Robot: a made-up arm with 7 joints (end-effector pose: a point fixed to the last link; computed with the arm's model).
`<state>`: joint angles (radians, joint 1 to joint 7).
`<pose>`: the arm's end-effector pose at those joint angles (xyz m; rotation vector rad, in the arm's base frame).
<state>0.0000 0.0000 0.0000 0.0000 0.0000 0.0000 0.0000</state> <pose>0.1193 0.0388 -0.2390 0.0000 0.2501 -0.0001</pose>
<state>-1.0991 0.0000 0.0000 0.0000 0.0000 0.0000 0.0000</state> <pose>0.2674 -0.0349 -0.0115 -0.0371 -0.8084 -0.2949</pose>
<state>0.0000 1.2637 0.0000 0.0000 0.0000 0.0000 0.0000</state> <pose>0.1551 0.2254 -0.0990 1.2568 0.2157 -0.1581</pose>
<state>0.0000 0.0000 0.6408 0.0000 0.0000 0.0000 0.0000</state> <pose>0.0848 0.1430 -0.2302 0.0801 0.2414 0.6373</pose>
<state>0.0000 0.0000 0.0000 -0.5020 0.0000 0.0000 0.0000</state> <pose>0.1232 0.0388 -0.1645 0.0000 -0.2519 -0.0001</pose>
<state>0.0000 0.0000 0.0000 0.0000 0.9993 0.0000 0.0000</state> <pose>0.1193 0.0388 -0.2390 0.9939 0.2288 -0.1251</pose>
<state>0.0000 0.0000 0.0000 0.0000 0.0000 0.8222 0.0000</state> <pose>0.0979 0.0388 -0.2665 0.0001 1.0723 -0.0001</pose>
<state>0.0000 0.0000 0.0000 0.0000 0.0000 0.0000 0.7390</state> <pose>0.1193 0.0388 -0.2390 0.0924 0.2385 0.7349</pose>
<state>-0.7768 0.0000 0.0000 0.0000 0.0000 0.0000 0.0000</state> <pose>0.2530 -0.0112 -0.0934 -0.0264 -0.4976 -0.2099</pose>
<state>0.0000 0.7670 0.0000 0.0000 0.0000 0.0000 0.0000</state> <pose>0.1341 0.1759 -0.1812 0.7629 0.2376 -0.0960</pose>
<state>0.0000 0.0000 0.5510 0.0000 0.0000 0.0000 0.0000</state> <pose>0.0935 0.1301 -0.2324 0.0689 0.2437 0.5479</pose>
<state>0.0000 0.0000 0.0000 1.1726 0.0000 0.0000 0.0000</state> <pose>-0.0099 0.0389 -0.3437 0.0001 1.4227 -0.0001</pose>
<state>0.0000 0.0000 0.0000 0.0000 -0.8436 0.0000 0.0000</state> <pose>0.1193 0.0388 -0.2390 -0.8391 0.2351 0.1053</pose>
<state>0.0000 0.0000 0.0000 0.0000 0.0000 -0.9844 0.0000</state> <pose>0.1094 0.0388 -0.1991 0.0000 -0.7343 -0.0001</pose>
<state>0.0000 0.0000 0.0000 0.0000 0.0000 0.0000 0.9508</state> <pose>0.1193 0.0388 -0.2390 0.1189 0.2309 0.9455</pose>
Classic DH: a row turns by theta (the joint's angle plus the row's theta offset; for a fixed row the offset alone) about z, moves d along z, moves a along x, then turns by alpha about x. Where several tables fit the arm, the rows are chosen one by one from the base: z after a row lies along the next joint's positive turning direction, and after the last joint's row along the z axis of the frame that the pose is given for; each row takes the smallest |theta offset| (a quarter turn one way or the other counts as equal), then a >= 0, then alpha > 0; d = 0 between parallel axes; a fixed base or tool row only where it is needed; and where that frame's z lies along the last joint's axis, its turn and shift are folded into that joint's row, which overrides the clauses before.
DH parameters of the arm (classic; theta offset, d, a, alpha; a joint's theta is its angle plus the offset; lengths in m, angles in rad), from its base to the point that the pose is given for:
base (fixed): -0.071 0 0 -1.3004
joint 1: -1.3111 0.0314 -0.0115 -1.5708
joint 2: 1.2915 0 -0.004 1.5708
joint 3: 1.5708 -0.1917 0.0247 -1.5708
joint 4: 1.5708 0.0015 0.008 1.5708
joint 5: 0 0.1065 0 -1.5708
joint 6: -1.5708 0 0.0435 1.5708
joint 7: 0 0 0 0

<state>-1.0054 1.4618 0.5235 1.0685 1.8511 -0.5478 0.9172</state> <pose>0.1569 0.3261 0.0667 2.4754 -0.3981 0.8205</pose>
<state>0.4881 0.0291 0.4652 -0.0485 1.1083 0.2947 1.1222</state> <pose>-0.0346 0.1443 -0.2384 1.8166 0.3424 1.1455</pose>
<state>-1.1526 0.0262 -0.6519 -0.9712 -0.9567 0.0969 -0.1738</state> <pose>0.1047 -0.0678 0.0153 -0.6240 -1.1404 -1.9642</pose>
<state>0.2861 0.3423 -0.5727 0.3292 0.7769 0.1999 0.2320</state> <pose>-0.0166 0.0537 -0.2994 1.1488 0.7200 -0.6046</pose>
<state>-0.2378 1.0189 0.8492 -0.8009 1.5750 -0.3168 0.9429</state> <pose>0.1081 0.1550 0.0282 -2.0286 1.9444 -0.8921</pose>
